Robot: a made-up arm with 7 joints.
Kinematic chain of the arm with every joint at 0, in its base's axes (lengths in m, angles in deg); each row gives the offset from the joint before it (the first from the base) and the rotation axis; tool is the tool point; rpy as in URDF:
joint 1: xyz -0.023 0.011 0.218 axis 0 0.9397 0.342
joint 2: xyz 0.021 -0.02 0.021 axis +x
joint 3: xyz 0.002 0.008 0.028 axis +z
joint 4: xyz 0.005 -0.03 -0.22 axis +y
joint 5: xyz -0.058 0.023 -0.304 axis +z
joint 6: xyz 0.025 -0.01 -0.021 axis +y
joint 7: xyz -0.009 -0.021 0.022 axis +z
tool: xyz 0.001 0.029 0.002 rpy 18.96 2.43 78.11
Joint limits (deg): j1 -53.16..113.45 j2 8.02..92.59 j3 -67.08..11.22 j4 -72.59..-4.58 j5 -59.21..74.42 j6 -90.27..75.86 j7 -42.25..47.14
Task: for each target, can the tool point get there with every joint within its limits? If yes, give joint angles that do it. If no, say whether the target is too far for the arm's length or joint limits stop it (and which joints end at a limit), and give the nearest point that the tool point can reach.
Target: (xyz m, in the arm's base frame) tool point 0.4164 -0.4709 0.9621
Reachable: no: too far | nearest point 0.3765 -0.1573 0.2807 | short by 0.751 m
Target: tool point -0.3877 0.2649 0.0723
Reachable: yes | joints 75.54 47.49 -5.79 -23.85 -12.93 13.19 -28.24
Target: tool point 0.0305 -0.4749 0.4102
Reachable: no: joint limits stop it (at a limit: joint 1, joint 2, joint 4, joint 7) | nearest point 0.2691 -0.3024 0.1446 | short by 0.397 m
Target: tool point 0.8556 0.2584 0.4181
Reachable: no: too far | nearest point 0.4488 0.1713 0.2878 | short by 0.436 m
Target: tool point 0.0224 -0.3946 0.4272
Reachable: no: joint limits stop it (at a limit: joint 1, joint 2, joint 4, joint 7) | nearest point 0.2814 -0.2890 0.1630 | short by 0.385 m
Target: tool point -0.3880 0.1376 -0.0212
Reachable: yes | joints 78.47 49.67 -45.37 -59.07 -33.06 -54.00 -1.68
